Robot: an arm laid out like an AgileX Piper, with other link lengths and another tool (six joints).
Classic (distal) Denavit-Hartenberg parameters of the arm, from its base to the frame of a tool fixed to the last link. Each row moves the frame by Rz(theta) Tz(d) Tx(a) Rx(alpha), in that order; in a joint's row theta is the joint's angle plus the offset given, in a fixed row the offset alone. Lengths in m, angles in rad.
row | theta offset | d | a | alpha
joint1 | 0 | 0.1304 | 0 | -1.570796
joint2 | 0.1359 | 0 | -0.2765 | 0
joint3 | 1.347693 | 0 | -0.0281 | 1.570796
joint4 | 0 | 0.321 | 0 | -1.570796
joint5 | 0 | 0 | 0 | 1.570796
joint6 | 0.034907 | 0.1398 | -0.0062 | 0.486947
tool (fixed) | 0 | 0.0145 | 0 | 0
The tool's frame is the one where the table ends.
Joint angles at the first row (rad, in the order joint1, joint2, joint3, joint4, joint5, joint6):
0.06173, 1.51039, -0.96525, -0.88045, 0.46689, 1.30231
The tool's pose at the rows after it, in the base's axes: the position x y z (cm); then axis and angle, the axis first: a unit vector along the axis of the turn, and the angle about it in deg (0 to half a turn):
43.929, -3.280, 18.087, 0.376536, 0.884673, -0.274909, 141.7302
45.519, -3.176, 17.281, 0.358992, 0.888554, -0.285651, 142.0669
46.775, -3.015, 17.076, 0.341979, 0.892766, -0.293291, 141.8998
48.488, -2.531, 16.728, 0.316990, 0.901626, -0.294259, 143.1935
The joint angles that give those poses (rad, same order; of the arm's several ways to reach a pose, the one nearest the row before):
0.06520, 1.57814, -1.00579, -0.88354, 0.46554, 1.30330
0.06521, 1.64647, -1.06193, -0.88254, 0.46669, 1.26867
0.06599, 1.69143, -1.11045, -0.86880, 0.46911, 1.21965
0.06643, 1.75538, -1.19224, -0.76401, 0.48481, 1.07989

